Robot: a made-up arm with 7 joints. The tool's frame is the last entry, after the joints.
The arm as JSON. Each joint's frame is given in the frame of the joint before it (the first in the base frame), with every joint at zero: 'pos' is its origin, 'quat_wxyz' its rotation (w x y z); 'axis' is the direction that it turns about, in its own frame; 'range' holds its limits. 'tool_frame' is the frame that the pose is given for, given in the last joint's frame.
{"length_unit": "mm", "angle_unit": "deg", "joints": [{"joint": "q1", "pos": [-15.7, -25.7, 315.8], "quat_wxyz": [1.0, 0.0, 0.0, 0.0], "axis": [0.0, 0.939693, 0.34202], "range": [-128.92, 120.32]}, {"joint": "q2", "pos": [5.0, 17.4, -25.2], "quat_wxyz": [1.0, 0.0, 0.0, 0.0], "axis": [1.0, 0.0, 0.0], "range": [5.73, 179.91]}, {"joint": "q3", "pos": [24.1, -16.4, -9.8], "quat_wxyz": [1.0, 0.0, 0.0, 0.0], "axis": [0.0, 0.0, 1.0], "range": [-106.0, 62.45]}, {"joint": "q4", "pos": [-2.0, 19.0, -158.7], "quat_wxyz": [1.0, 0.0, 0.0, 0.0], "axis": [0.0, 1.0, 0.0], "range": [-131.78, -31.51]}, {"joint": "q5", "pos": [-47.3, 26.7, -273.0], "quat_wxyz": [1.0, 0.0, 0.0, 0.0], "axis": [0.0, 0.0, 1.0], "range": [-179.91, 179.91]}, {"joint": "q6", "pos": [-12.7, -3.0, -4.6], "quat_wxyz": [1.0, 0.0, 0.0, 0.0], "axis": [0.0, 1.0, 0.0], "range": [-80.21, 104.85]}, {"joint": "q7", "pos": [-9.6, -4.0, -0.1], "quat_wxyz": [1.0, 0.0, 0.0, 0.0], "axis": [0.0, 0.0, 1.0], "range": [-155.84, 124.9]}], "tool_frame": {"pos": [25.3, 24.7, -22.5], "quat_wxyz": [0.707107, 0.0, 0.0, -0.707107]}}
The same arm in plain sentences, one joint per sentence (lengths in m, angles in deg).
The arm has seven revolute joints in a row. What follows holds with every joint at zero, and every direction is one of the base frame's.
The first joint is mounted 0.0157 m along -x and 0.0257 m along -y and 0.3158 m along +z from the base frame's origin and rotates about the direction (0, 0.9397, 0.342), from -128.92 to 120.32 deg.
The second joint is mounted 0.005 m along +x and 0.0174 m along +y and 0.0252 m along -z from the first joint and rotates about +x, from 5.73 to 179.91 deg.
The third joint is mounted 0.0241 m along +x and 0.0164 m along -y and 0.0098 m along -z from the second joint and rotates about +z, from -106 to 62.45 deg.
The fourth joint is mounted 0.002 m along -x and 0.019 m along +y and 0.1587 m along -z from the third joint and rotates about +y, from -131.78 to -31.51 deg.
The fifth joint is mounted 0.0473 m along -x and 0.0267 m along +y and 0.273 m along -z from the fourth joint and rotates about +z, from -179.91 to 179.91 deg.
The sixth joint is mounted 0.0127 m along -x and 0.003 m along -y and 0.0046 m along -z from the fifth joint and rotates about +y, from -80.21 to 104.85 deg.
The seventh joint is mounted 0.0096 m along -x and 0.004 m along -y and 0.0001 m along -z from the sixth joint and rotates about +z, from -155.84 to 124.9 deg.
The tool frame, which is the frame that the pose is given for, is mounted 0.0253 m along +x and 0.0247 m along +y and 0.0225 m along -z from the seventh joint; its axes are the base frame's turned by roll 0, pitch 0 and yaw -90 deg (as in URDF: about the fixed x, then y, then z).

